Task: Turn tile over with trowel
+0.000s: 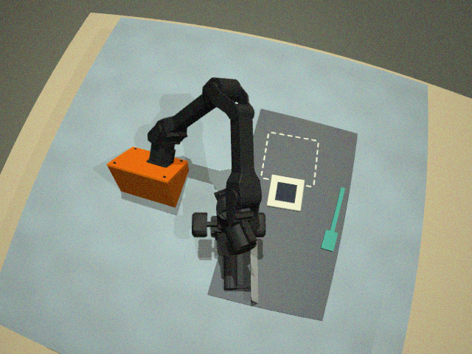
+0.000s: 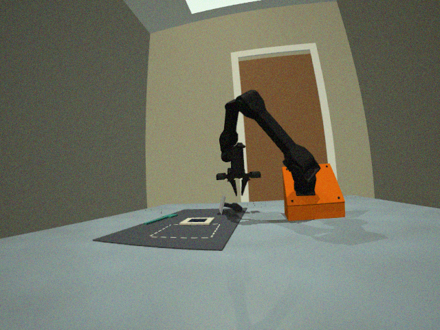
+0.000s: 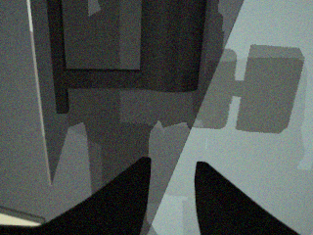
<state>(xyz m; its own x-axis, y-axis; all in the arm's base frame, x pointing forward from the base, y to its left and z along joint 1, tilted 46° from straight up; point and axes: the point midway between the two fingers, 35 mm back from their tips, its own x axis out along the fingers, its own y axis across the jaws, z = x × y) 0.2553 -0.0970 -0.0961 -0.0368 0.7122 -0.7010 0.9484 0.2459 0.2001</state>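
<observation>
Now: the trowel 90 mm to the right of my gripper tip, 70 mm ahead of it and 50 mm below it. Round my gripper tip: tile: 200 mm to the left, 110 mm ahead, 70 mm below; then teal tool: 280 mm ahead, 140 mm to the left, 70 mm below; then dark mat: 160 mm to the left, 140 mm ahead, 90 mm below.
</observation>
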